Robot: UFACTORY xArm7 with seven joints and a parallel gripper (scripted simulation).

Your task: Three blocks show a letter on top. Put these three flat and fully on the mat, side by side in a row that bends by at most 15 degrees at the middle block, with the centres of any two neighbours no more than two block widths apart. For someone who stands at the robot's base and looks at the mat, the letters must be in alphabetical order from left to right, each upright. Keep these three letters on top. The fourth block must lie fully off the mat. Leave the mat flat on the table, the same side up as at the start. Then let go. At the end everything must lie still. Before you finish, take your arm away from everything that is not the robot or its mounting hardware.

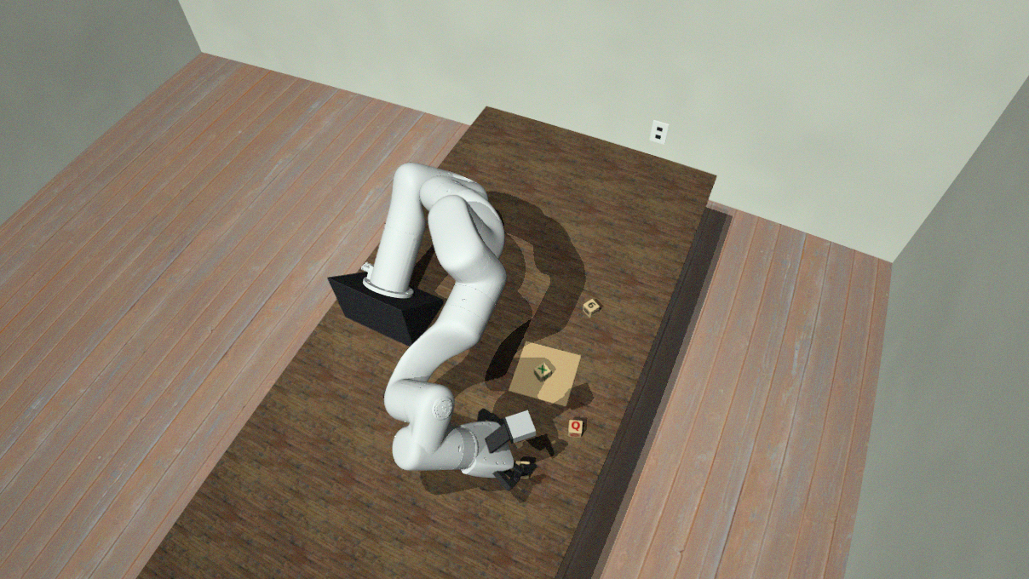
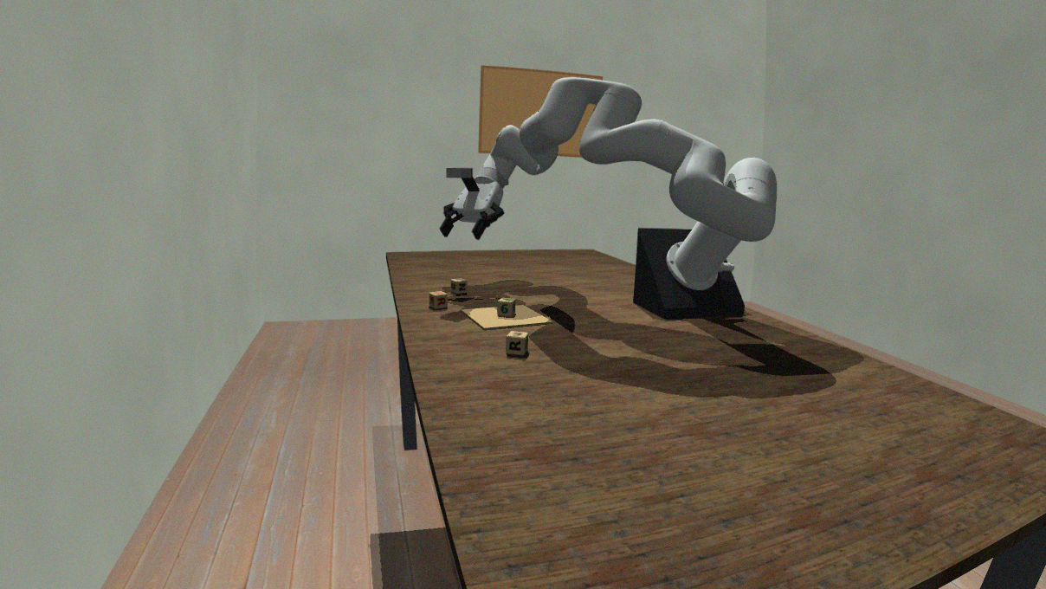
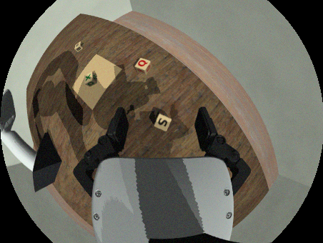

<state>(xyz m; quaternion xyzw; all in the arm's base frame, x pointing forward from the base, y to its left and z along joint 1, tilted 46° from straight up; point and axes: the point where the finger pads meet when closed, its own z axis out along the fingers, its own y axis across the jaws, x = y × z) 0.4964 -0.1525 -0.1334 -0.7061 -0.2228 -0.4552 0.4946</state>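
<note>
The red-marked block is 140 mm to the left of my hand, 130 mm below it and 60 mm ahead of it. The rest, counted from my hand: S block: 130 mm below; then tan mat: 240 mm to the left, 140 mm below, 70 mm behind.
</note>
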